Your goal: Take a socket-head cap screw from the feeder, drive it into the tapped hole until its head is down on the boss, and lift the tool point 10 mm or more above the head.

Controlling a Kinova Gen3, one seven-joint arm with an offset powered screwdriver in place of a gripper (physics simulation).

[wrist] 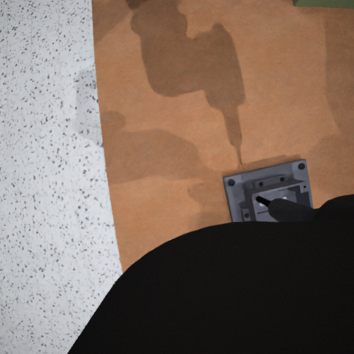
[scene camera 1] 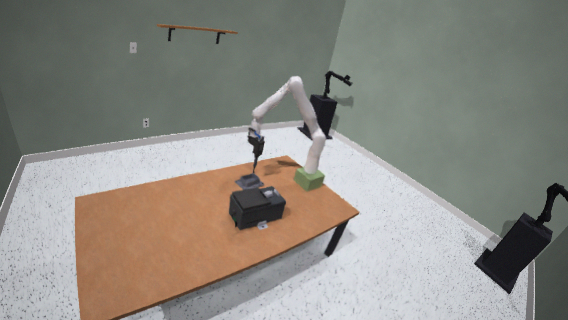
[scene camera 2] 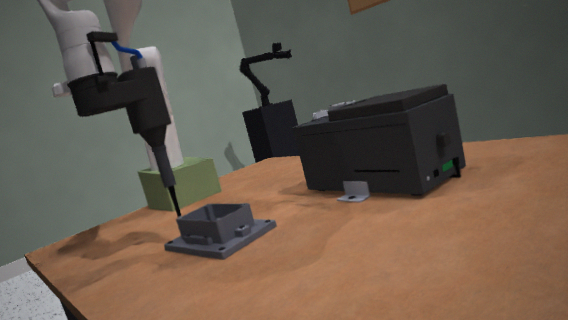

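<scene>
My gripper, a black screwdriver point(scene camera 1: 254, 173) point(scene camera 2: 179, 215) point(wrist: 258, 199), points steeply down. Its thin dark bit ends at the far left corner of the grey housing's wall in scene camera 2; in the wrist view it overlaps the inner corner. No screw can be made out at the tip, and the far side behind the wall is hidden. The grey housing point(scene camera 1: 242, 183) point(scene camera 2: 175, 246) point(wrist: 227, 190) has a flanged base, an open square box and small side bosses with holes. The black feeder point(scene camera 1: 256, 210) point(scene camera 2: 360, 150), with silver parts on top, stands apart from it.
The arm stands on a green block point(scene camera 1: 310, 180) point(scene camera 2: 195, 182) on the wooden table point(scene camera 1: 150, 225) point(scene camera 2: 400, 260) point(wrist: 165, 210). A small silver bracket point(scene camera 1: 262, 226) point(scene camera 2: 356, 190) is beside the feeder. Black pedestals point(scene camera 1: 322, 111) point(scene camera 2: 280, 127) with small arms stand beyond the table.
</scene>
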